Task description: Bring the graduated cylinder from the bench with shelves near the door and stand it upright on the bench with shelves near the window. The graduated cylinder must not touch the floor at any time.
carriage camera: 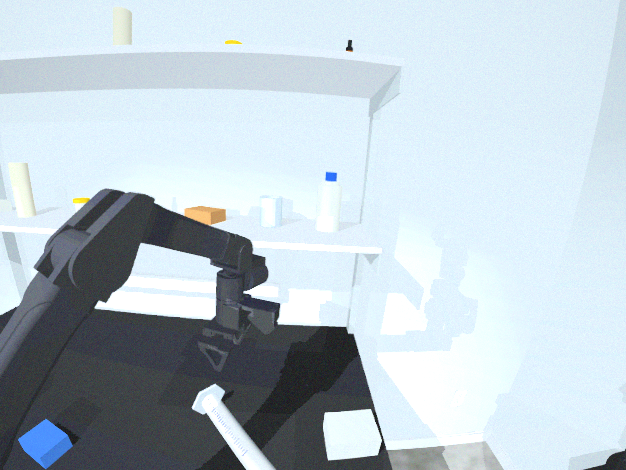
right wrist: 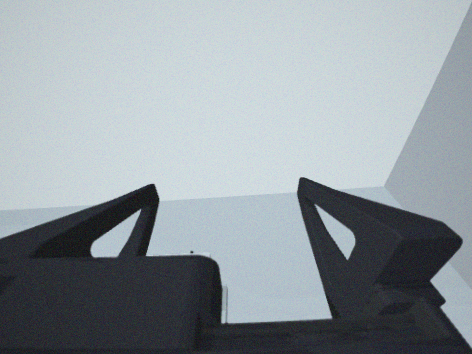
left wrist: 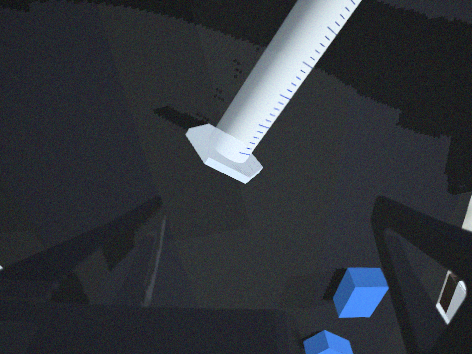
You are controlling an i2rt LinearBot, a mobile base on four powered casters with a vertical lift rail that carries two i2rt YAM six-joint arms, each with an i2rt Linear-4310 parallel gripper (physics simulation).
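Places are measured from the left arm's base along level axes (x back, y left, z down), in metres.
Where they show: left gripper, fingertip midpoint: (carriage camera: pixel 228 356) (left wrist: pixel 268 208); right gripper, fingertip midpoint: (right wrist: pixel 227 188).
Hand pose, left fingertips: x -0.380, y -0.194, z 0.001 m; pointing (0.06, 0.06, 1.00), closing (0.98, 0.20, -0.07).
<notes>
Things, the pixels of their top centre, and the offset from my left fingertips. "spot": a spot on its surface instead. Level surfaces: height alone.
- white graduated cylinder at a spot on its surface: (left wrist: pixel 285 82) spot: dx +0.036, dy +0.007, dz +0.168 m
- black bench top at its surface level: dz +0.226 m
- white box at its top centre: (carriage camera: pixel 352 426) dx +0.044, dy -0.298, dz +0.168 m
- orange box at a spot on its surface: (carriage camera: pixel 204 215) spot: dx -0.301, dy +0.149, dz -0.259 m
- beaker at a spot on its surface: (carriage camera: pixel 271 211) spot: dx -0.299, dy -0.060, dz -0.282 m
- blue-capped bottle at a spot on its surface: (carriage camera: pixel 329 204) spot: dx -0.279, dy -0.231, dz -0.316 m
- upper shelf at its surface level: dz -0.669 m
The white graduated cylinder (carriage camera: pixel 233 431) (left wrist: pixel 285 82) with blue marks lies on its side on the black bench top (carriage camera: pixel 151 374). Its foot points toward the left gripper, and its far end is cut off in both views. My left gripper (left wrist: pixel 268 208) is open and empty, pointing down above the bench; in the carriage view it hangs just behind the cylinder's foot. In the left wrist view the foot lies ahead of the gap between the fingertips. My right gripper (right wrist: pixel 227 188) is open and empty, in front of a pale wall.
Blue blocks (carriage camera: pixel 45 443) (left wrist: pixel 361 292) lie on the bench near the left arm. A white box (carriage camera: pixel 351 435) lies at the right edge. Behind, a shelf (carriage camera: pixel 303 245) holds an orange box (carriage camera: pixel 204 215), a beaker (carriage camera: pixel 271 211) and a blue-capped bottle (carriage camera: pixel 329 204). An upper shelf (carriage camera: pixel 227 70) overhangs it.
</notes>
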